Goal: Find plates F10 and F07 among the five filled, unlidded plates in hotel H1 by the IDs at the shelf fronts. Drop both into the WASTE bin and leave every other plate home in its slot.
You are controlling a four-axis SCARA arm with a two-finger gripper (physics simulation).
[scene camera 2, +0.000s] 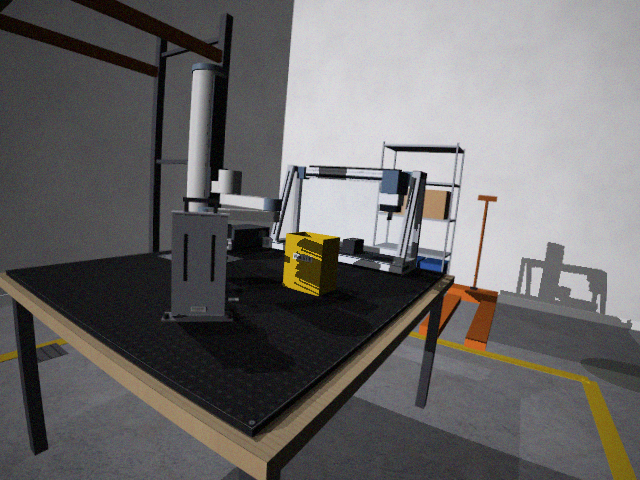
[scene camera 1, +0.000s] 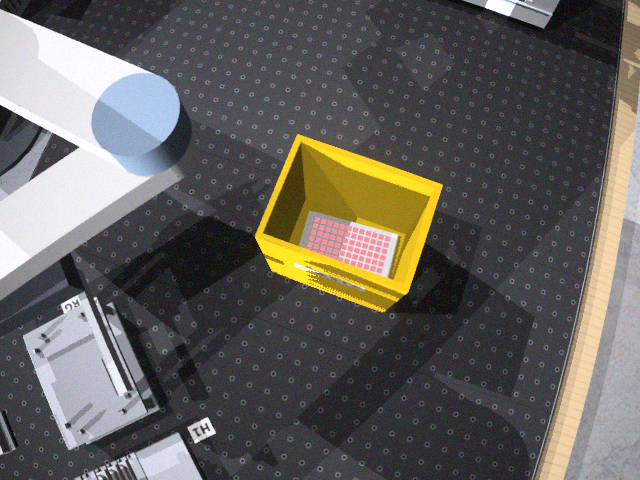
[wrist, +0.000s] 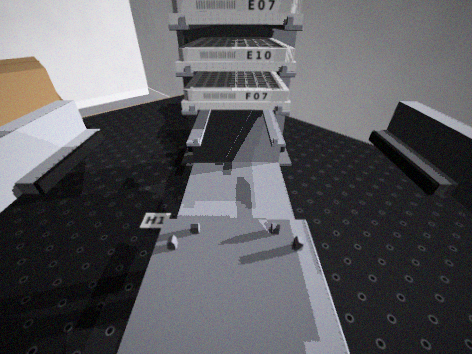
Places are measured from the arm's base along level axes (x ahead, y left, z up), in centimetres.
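Where they show: gripper, fingertip midpoint: (scene camera 1: 63,424) (wrist: 236,119).
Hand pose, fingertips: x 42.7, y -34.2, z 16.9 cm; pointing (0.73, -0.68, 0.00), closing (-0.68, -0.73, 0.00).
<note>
Each offset is from my fingertips to the top centre of the thing. "spot": to the spot under its first point.
My gripper (wrist: 236,119) is open and empty; its fingers stand wide at either side of the wrist view, facing hotel H1 (scene camera 2: 199,258). At the shelf fronts, plate F07 @(dx +9.4, dy -8.6, dz -0.3 cm) (wrist: 232,95) sits low in its slot, plate E10 @(dx +9.4, dy -8.6, dz +2.5 cm) (wrist: 235,54) above it and plate E07 @(dx +9.4, dy -8.6, dz +5.3 cm) (wrist: 235,6) higher, cut by the view's top edge. The slot below F07 is empty between its two rails. The yellow WASTE bin @(dx +21.9, dy +31.6, dz +4.3 cm) (scene camera 1: 369,167) (scene camera 2: 310,273) holds one plate with pink wells @(dx +22.3, dy +31.5, dz -13.6 cm) (scene camera 1: 351,242) lying on its floor; its ID cannot be read. No F10 label shows.
A flat pinned nest @(dx -4.4, dy +4.1, dz -8.7 cm) (scene camera 1: 72,369) (wrist: 220,300) by the RG label @(spot: dx -12.2, dy +11.5, dz -15.6 cm) (scene camera 1: 72,304) lies in front of the hotel. The H1 label @(spot: dx +11.9, dy +2.4, dz -15.6 cm) (scene camera 1: 201,429) (wrist: 154,220) is beside the hotel. A gantry frame (scene camera 2: 413,222) stands behind the bin. The arm's white link (scene camera 1: 62,77) is left of the bin.
</note>
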